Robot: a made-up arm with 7 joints.
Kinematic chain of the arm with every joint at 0, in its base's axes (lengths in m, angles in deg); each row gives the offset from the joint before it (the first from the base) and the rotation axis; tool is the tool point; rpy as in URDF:
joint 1: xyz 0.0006 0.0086 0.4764 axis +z
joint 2: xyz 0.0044 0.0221 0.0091 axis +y
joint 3: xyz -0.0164 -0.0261 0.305 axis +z
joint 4: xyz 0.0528 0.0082 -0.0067 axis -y
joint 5: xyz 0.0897 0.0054 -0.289 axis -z
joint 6: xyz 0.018 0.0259 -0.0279 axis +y
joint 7: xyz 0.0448 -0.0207 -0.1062 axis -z
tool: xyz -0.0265 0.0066 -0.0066 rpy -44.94 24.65 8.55
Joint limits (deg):
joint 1: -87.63..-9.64
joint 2: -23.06..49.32
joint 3: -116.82..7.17
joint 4: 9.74..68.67
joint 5: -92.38..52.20
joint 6: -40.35..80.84
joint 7: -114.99..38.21
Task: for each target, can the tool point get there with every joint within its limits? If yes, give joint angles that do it. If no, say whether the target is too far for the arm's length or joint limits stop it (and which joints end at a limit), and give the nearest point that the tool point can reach.
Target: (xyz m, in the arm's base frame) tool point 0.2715 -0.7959 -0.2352
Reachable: no: too far | nearest point 0.1634 -0.4749 0.2704 | short by 0.609 m
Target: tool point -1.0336 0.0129 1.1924
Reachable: no: too far | nearest point -0.5031 0.0107 0.8331 | short by 0.641 m
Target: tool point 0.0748 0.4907 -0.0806
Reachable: no: joint limits stop it (at a limit: joint 1, joint 2, joint 3, joint 7) | nearest point 0.1483 0.1278 0.2549 | short by 0.500 m
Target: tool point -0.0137 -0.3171 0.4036
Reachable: yes | joints -39.48 9.81 -48.71 20.53 28.27 -11.10 -3.31
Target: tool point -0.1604 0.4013 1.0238
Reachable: no: joint limits stop it (at a limit: joint 1, joint 3, joint 4, joint 5, joint 6, joint 7) | nearest point -0.3722 0.2504 0.8344 | short by 0.322 m
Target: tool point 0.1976 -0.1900 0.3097
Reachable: yes | joints -22.07 30.10 -35.09 22.98 -60.04 -30.72 1.38
